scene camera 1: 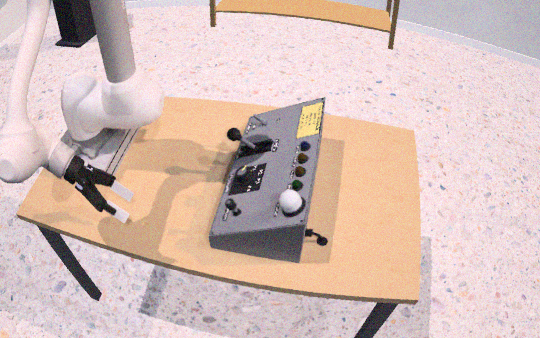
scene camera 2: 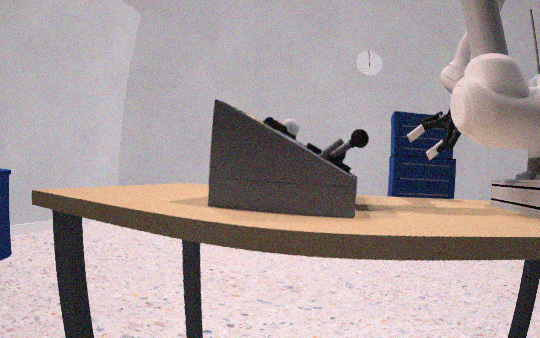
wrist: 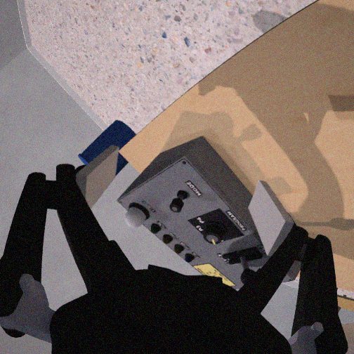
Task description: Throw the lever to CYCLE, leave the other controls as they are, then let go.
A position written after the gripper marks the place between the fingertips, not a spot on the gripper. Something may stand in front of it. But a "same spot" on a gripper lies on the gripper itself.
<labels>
gripper: scene camera 1; scene camera 2; wrist 186, 178
same spot on gripper: [scene camera 2: 450, 139] = [scene camera 1: 108, 174]
</labels>
